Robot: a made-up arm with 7 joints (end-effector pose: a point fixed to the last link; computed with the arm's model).
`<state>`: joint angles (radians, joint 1 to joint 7).
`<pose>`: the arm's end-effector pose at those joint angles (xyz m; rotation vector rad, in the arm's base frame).
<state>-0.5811 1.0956 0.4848 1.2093 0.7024 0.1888 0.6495</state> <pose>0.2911 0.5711 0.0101 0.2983 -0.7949 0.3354</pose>
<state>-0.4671 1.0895 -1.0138 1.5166 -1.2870 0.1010 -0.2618</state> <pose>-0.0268 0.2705 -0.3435 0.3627 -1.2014 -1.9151</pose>
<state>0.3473 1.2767 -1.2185 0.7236 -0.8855 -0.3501 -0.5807</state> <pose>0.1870 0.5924 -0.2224 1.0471 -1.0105 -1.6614</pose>
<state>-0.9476 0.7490 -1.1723 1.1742 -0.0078 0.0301 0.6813</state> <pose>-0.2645 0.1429 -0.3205 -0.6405 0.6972 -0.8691</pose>
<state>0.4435 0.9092 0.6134 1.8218 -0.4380 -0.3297 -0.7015</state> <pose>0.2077 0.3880 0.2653 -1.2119 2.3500 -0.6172</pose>
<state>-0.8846 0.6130 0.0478 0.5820 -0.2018 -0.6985 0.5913</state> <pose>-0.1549 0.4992 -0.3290 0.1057 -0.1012 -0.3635</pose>
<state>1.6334 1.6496 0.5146 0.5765 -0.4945 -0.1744 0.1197</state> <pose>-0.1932 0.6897 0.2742 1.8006 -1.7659 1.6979</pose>
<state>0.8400 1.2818 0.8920 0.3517 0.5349 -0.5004 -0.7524</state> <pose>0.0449 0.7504 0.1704 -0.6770 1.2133 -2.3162</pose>
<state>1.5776 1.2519 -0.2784 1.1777 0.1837 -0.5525 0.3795</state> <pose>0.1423 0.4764 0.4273 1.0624 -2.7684 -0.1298</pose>
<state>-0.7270 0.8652 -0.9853 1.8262 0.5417 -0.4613 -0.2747</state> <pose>-0.0086 0.0911 -0.2254 -0.3232 -0.5627 0.2458</pose>
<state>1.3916 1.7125 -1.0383 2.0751 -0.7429 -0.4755 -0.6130</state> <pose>0.2517 0.3034 0.1865 -1.0587 2.3348 1.2633</pose>
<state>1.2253 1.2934 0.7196 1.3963 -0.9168 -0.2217 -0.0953</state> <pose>-0.0549 0.5214 0.3790 -2.1368 1.5729 -0.7782</pose>
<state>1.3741 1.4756 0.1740 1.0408 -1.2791 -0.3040 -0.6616</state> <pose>0.0363 0.6259 0.3694 -2.3439 1.1860 -0.1328</pose>
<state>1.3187 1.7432 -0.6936 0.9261 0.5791 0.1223 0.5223</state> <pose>0.1516 0.6181 0.3724 1.0256 -1.4652 0.5360</pose>
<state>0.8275 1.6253 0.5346 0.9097 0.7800 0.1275 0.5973</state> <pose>-0.0518 0.5917 0.4626 0.5236 -2.2884 0.7507</pose>
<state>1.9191 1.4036 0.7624 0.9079 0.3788 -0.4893 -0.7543</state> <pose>-0.2362 0.6196 0.2229 0.1664 0.9449 -1.5110</pose>
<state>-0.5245 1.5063 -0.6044 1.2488 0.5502 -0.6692 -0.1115</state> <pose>0.1745 0.4767 -0.2062 0.4614 -1.0111 -0.3936</pose>
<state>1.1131 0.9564 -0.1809 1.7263 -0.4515 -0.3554 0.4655</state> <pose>0.2468 0.2698 0.3386 1.2709 -2.4259 -0.8765</pose>
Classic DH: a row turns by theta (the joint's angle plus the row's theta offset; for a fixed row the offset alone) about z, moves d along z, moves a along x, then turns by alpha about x. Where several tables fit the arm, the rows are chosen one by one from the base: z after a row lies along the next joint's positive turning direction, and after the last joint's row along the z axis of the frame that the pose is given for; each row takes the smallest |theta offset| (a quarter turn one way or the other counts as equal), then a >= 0, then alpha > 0; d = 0 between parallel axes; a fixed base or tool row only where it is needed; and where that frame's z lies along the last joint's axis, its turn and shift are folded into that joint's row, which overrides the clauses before.
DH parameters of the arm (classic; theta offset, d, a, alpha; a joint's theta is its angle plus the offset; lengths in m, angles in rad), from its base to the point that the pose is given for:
base (fixed): 0 0.09 0 1.5708
joint 1: 1.5708 -0.17 0.03 1.5708
joint 2: 1.5708 -0.01 0.02 1.5708
joint 3: 1.5708 -0.27 0.01 1.5708
joint 4: 0 -0.06 0.02 -1.5708
joint 5: 0 -0.39 0.02 -1.5708
joint 6: -1.5708 -0.04 0.01 1.5708
joint 7: 1.1725 -0.0353 0.0209 1.7657
tool (fixed): -1.2199 0.0242 0 0

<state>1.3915 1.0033 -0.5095 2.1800 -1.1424 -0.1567 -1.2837</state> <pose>0.2136 0.1370 0.3090 -0.2779 1.5599 -0.1182</pose>
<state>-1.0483 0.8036 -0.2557 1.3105 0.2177 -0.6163 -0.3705</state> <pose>-0.0410 0.3290 -0.3163 0.4561 -0.8405 0.0865</pose>
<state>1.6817 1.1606 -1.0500 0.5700 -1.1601 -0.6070 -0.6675</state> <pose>0.3358 0.6157 0.2172 2.0526 -1.9017 -1.0044</pose>
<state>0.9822 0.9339 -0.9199 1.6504 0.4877 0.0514 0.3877</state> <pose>0.3767 0.1407 0.1577 -0.0095 -1.6060 -0.6150</pose>
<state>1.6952 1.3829 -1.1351 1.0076 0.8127 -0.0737 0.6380</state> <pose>0.3090 0.5096 0.3522 0.4348 -1.7760 0.0608</pose>
